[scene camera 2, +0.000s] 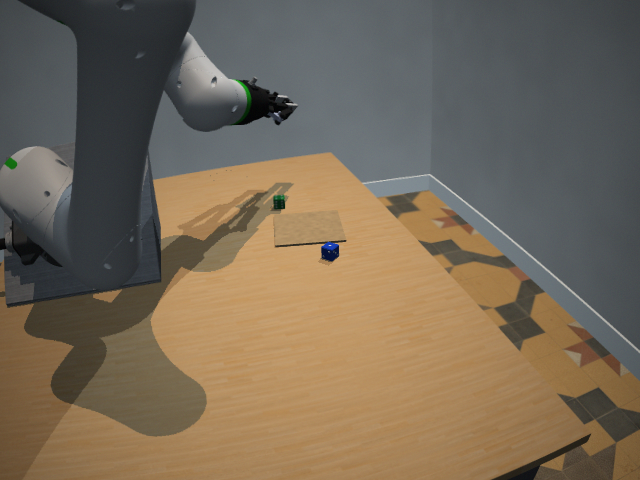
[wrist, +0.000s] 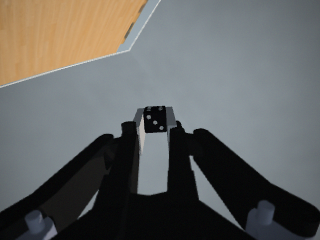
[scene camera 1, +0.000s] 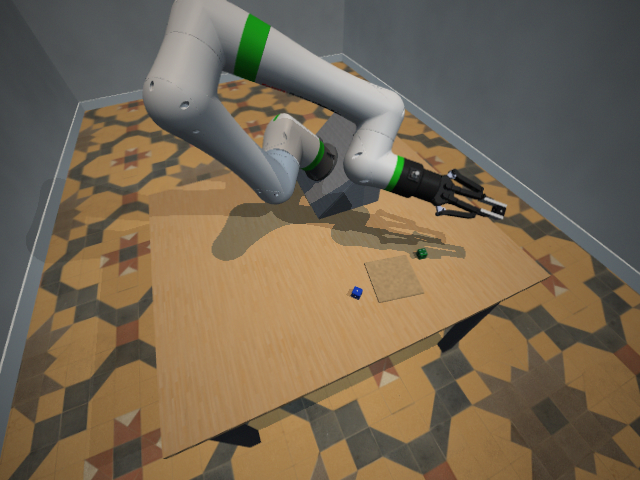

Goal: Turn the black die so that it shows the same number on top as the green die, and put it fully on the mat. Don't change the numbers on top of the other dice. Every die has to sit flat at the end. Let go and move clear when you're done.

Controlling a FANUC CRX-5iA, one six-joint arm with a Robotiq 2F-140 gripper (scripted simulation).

Note:
The pictures show: my gripper and a tan mat.
My gripper also shows in scene camera 2 and in the wrist view.

